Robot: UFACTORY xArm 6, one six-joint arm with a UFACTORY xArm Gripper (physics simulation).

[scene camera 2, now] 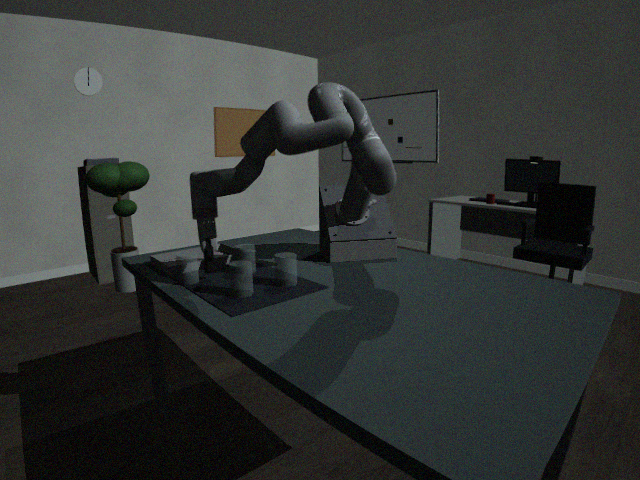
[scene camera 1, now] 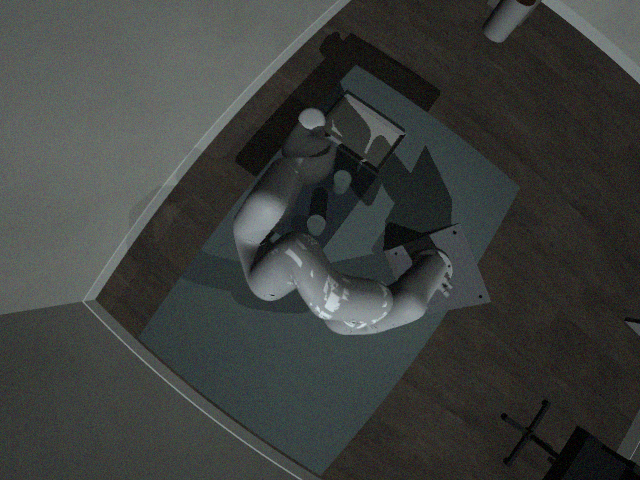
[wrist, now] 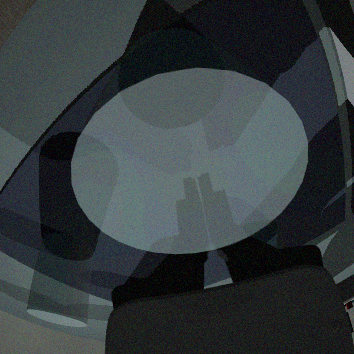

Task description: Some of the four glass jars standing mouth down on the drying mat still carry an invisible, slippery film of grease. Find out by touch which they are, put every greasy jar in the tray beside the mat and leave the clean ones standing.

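Frame: origin at the arm's base, x ahead, y left, z up, level; metres.
Where they show: gripper, between the fingertips: (scene camera 2: 210, 272) (wrist: 199, 190); arm's base, origin of its link: (scene camera 2: 352, 211) (scene camera 1: 432, 267).
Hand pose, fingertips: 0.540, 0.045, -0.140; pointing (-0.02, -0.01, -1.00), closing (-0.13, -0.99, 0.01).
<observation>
Each offset is from my fingertips to the centre of the thing, as dx, dy, dz. "pt": to the spot under its first point. Level surfaces: height alone.
Four glass jars stand mouth down on the dark drying mat @(dz -0.022) (scene camera 1: 341, 207) (scene camera 2: 268, 298). In scene camera 2 they are the left jar @(+0.066, -0.010, +0.021) (scene camera 2: 189, 272), the front jar @(-0.049, +0.167, +0.021) (scene camera 2: 242, 281), the right jar @(-0.190, +0.144, +0.021) (scene camera 2: 286, 269) and the back jar @(-0.124, -0.028, +0.021) (scene camera 2: 246, 252). In scene camera 1, two jars @(pt -0.130, -0.019, +0.063) (scene camera 1: 341, 181) @(pt -0.193, +0.145, +0.064) (scene camera 1: 316, 224) show beside the arm. My gripper (scene camera 2: 210, 266) (wrist: 197, 179) is shut and empty, low between the left jar and the others. In the wrist view, its fingers show through a near jar (wrist: 145, 145); contact is unclear. Another jar (wrist: 59, 295) is at lower left. The tray @(-0.008, -0.245, -0.010) (scene camera 1: 387, 129) adjoins the mat. Grease is not visible.
The robot base (scene camera 1: 467, 281) (scene camera 2: 361, 250) stands on the table @(dz -0.025) (scene camera 1: 268, 372) (scene camera 2: 465, 330). The arm (scene camera 1: 258, 222) (scene camera 2: 312, 136) hides part of the mat in scene camera 1. The left jar stands near the table edge in scene camera 2. The lighting is dim.
</observation>
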